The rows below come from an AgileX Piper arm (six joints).
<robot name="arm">
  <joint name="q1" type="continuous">
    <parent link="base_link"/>
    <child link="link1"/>
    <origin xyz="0 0 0.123" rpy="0 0 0"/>
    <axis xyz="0 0 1"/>
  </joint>
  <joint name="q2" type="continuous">
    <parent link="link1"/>
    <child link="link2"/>
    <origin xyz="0 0 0" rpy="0 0 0"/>
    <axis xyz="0 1 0"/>
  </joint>
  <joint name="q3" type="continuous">
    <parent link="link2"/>
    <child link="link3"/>
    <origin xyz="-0.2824 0 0.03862" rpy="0 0 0"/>
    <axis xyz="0 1 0"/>
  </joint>
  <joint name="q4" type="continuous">
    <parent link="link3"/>
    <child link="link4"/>
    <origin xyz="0.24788 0 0.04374" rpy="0 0 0"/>
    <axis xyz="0.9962 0 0.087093"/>
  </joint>
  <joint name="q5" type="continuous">
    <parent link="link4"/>
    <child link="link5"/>
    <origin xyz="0 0 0" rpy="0 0 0"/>
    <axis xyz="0 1 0"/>
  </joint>
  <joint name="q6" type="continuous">
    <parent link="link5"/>
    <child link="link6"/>
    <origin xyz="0.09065 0 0.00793" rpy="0 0 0"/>
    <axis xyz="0.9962 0 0.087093"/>
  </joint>
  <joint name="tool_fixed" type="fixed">
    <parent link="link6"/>
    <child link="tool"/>
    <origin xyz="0 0 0" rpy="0 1.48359 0"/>
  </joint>
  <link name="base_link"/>
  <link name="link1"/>
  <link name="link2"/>
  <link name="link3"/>
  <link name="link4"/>
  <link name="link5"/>
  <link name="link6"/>
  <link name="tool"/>
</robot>
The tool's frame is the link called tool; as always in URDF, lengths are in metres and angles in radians. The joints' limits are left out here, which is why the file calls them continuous.
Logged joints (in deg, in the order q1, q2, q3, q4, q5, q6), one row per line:
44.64, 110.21, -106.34, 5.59, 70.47, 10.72
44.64, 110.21, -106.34, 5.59, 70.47, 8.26
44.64, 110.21, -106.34, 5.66, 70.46, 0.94
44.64, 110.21, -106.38, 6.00, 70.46, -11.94
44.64, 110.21, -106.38, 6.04, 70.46, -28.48
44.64, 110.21, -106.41, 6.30, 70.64, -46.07
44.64, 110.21, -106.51, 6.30, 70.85, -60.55
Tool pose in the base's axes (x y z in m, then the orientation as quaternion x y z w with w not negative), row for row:
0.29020, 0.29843, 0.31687, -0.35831, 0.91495, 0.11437, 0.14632
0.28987, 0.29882, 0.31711, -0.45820, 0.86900, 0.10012, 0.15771
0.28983, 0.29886, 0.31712, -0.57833, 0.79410, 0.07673, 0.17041
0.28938, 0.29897, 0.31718, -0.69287, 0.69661, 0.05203, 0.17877
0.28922, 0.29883, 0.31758, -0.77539, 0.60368, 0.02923, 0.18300
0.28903, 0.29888, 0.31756, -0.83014, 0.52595, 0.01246, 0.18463
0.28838, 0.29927, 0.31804, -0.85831, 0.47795, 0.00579, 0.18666
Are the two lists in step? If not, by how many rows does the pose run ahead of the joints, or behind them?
The pose runs 2 rows ahead of the joints: the pose in row i belongs to the joints in row i + 2.
